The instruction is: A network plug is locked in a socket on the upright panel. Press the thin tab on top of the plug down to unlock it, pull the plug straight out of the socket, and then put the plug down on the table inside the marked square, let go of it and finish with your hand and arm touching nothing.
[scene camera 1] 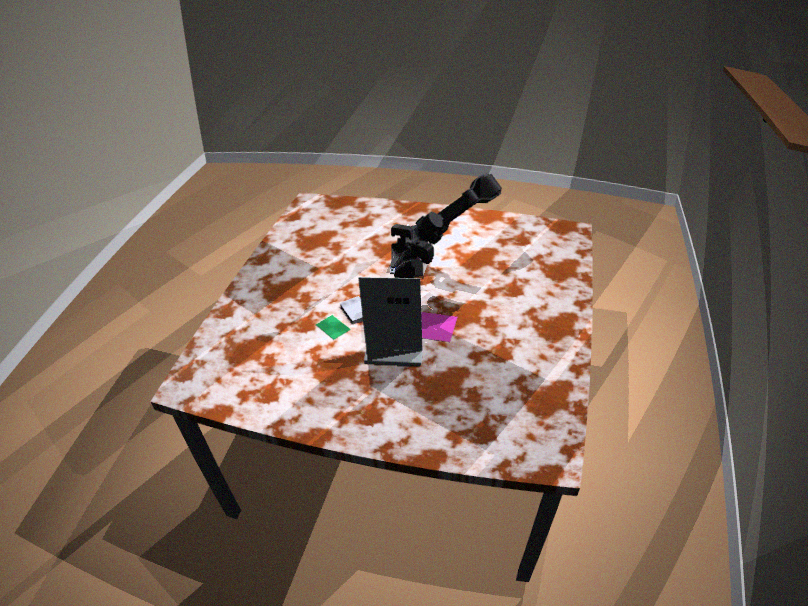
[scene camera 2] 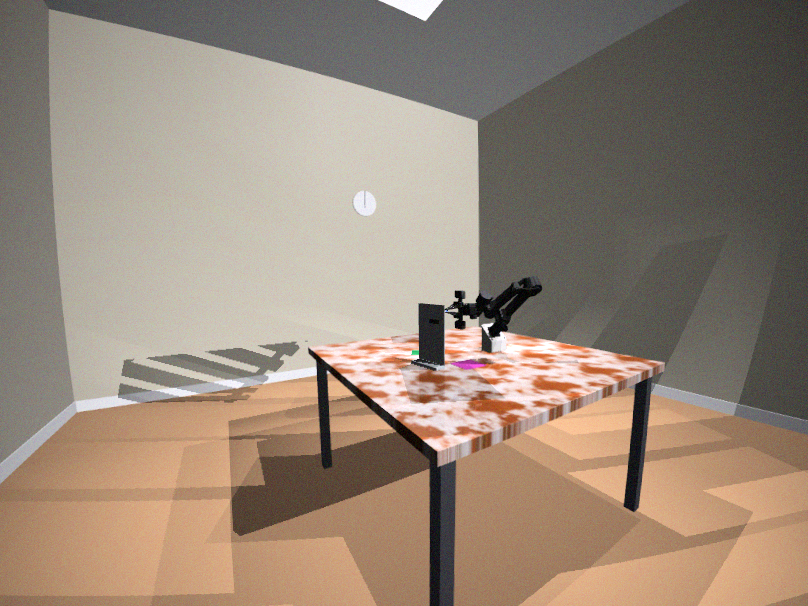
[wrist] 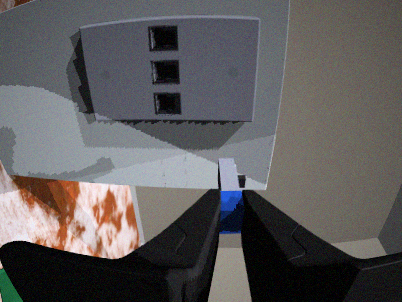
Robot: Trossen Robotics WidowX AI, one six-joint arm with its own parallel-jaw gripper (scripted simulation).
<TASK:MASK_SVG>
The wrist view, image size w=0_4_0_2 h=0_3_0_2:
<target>my gripper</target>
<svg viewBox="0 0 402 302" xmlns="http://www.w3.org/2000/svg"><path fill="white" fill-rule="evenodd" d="M242 190L244 220L241 244L253 302L402 302L402 252L373 259L358 259L347 255L346 252L338 250L333 244L319 239L313 232L300 226L289 215L286 216L256 191ZM221 192L209 190L161 234L120 259L87 256L84 253L61 251L41 244L13 240L0 247L0 263L24 302L208 302L214 261L220 246Z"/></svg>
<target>network plug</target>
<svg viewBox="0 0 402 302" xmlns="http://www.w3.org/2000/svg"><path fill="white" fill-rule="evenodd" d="M218 158L217 182L218 190L221 192L220 234L241 234L242 220L244 220L244 203L242 203L242 190L240 188L245 188L246 175L237 175L237 168L233 158Z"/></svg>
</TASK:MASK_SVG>
